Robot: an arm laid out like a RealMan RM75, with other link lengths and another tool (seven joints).
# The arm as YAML. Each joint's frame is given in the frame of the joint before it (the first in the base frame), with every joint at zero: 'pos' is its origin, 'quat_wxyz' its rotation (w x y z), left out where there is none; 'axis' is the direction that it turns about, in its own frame. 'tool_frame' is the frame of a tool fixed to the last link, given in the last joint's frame.
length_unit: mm
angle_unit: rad
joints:
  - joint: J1
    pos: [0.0, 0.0, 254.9]
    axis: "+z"
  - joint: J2
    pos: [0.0, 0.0, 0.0]
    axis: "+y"
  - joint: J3
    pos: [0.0, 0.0, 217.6]
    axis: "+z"
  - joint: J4
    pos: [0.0, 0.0, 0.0]
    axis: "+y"
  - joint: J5
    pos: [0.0, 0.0, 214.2]
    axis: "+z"
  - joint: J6
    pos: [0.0, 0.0, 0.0]
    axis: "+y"
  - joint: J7
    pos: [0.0, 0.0, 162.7]
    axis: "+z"
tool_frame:
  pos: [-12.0, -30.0, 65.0]
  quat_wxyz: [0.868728, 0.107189, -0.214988, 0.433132]
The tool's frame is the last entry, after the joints.
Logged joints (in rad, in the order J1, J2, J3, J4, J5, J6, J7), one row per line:
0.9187 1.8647 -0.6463 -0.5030 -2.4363 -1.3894 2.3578
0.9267 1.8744 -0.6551 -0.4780 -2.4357 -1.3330 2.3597
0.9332 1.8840 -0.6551 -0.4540 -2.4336 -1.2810 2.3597
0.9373 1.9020 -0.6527 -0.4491 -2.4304 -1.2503 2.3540
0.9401 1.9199 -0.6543 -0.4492 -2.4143 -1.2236 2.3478
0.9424 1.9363 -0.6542 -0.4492 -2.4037 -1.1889 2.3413
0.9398 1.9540 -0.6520 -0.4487 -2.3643 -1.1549 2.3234
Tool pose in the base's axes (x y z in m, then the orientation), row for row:
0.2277 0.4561 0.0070 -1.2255 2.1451 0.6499
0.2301 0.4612 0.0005 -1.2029 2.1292 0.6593
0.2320 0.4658 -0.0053 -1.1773 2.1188 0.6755
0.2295 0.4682 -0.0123 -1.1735 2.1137 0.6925
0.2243 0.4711 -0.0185 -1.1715 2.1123 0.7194
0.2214 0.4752 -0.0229 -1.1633 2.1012 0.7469
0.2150 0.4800 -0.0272 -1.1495 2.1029 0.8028
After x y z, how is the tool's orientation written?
As a rotation vector, in radians.
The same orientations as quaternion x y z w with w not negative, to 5 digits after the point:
-0.45922 0.80381 0.24353 0.28933
-0.45309 0.80200 0.24834 0.29971
-0.44519 0.80122 0.25544 0.30759
-0.44391 0.79956 0.26196 0.30828
-0.44258 0.79800 0.27178 0.30569
-0.44001 0.79476 0.28251 0.30811
-0.43353 0.79310 0.30277 0.30227

